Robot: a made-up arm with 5 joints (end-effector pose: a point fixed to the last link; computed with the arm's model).
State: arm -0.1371 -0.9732 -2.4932 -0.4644 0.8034
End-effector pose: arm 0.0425 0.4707 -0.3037 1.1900 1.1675 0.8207
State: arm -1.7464 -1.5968 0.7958 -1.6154 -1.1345
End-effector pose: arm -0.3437 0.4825 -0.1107 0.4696 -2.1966 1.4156
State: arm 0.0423 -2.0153 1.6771 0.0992 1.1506
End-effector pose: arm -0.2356 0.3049 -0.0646 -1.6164 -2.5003 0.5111
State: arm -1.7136 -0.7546 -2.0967 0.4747 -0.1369
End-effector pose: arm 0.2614 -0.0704 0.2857 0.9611 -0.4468 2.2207
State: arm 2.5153 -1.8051 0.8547 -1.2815 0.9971
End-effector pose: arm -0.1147 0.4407 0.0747 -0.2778 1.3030 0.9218
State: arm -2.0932 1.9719 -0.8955 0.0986 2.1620
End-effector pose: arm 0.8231 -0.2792 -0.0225 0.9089 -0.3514 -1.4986
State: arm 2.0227 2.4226 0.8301 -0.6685 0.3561
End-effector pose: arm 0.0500 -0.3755 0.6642 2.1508 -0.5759 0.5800
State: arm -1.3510 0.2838 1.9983 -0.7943 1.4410
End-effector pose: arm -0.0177 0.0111 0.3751 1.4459 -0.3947 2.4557
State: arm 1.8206 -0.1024 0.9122 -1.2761 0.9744
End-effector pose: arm -0.1206 -0.2712 -0.2384 -2.2334 1.0173 0.4301
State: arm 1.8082 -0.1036 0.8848 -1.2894 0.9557
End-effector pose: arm -0.1243 -0.2780 -0.2432 -2.2133 1.0400 0.3788
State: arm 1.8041 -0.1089 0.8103 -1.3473 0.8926
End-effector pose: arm -0.1405 -0.2968 -0.2555 -2.1583 1.1065 0.2420
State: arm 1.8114 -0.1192 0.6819 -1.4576 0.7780
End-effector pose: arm -0.1704 -0.3306 -0.2745 -2.0677 1.2067 0.0074
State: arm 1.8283 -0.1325 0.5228 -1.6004 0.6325
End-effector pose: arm -0.2086 -0.3778 -0.2918 -1.9696 1.2996 -0.2821
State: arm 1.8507 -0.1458 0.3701 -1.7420 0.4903
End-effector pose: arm -0.2491 -0.4303 -0.2979 -1.8978 1.3551 -0.5553
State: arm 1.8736 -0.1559 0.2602 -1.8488 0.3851
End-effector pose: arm -0.2831 -0.4729 -0.2923 -1.8664 1.3740 -0.7465
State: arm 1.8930 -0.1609 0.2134 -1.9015 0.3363
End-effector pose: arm -0.3006 -0.4936 -0.2842 -1.8659 1.3757 -0.8255
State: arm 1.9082 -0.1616 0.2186 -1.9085 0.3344
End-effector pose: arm -0.3022 -0.4946 -0.2798 -1.8796 1.3747 -0.8160
